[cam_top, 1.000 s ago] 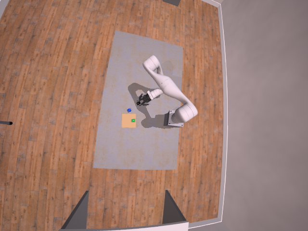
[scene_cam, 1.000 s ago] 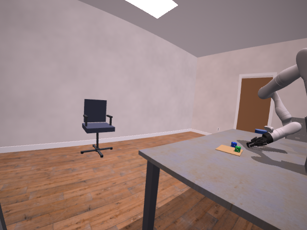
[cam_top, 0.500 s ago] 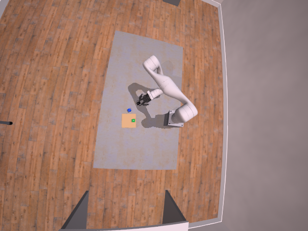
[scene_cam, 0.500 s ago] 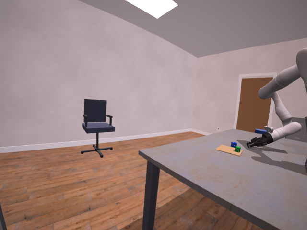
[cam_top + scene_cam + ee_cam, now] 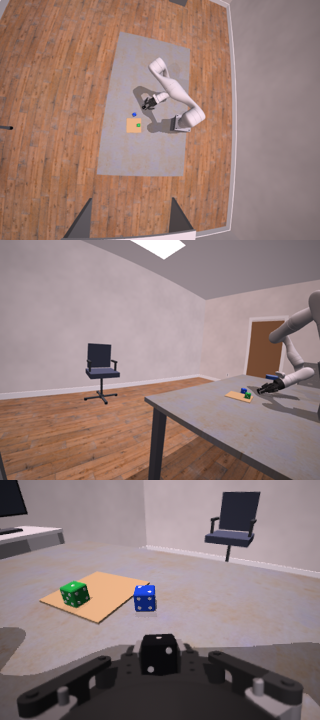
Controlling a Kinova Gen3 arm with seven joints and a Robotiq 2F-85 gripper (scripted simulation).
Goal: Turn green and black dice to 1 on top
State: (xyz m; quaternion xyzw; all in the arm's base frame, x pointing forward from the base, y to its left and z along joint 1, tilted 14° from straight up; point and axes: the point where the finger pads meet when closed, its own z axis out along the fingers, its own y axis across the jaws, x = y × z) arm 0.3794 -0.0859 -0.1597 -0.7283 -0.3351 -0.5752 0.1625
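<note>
Right now my hand is 7 cm short of the blue die, 10 cm to the right of it and 1 cm above it. From my hand the other things lie so: black die right at my hand; then tan mat 5 cm ahead, 20 cm to the left, 2 cm below; then green die 1 cm ahead, 19 cm to the left, 1 cm below.
</note>
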